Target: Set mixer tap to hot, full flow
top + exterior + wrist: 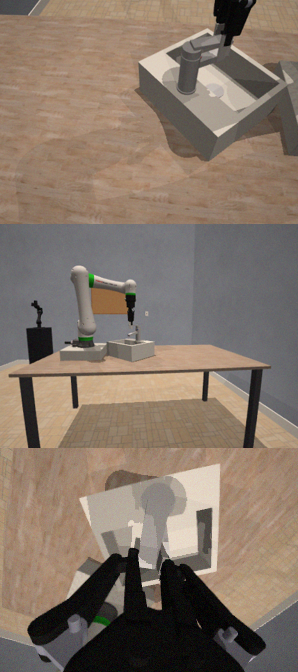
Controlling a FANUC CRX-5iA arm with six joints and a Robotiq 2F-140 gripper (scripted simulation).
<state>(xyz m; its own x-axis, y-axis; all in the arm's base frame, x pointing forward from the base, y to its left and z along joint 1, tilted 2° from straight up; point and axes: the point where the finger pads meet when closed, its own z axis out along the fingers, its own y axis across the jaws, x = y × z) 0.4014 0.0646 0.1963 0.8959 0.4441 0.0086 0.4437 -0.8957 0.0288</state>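
The flat lever lies 20 mm ahead of my hand and 10 mm to the left of it. Round my hand: sink basin: 240 mm below, 60 mm to the right, 10 mm behind; grey mixer tap: 50 mm below, 50 mm ahead, 20 mm to the left.
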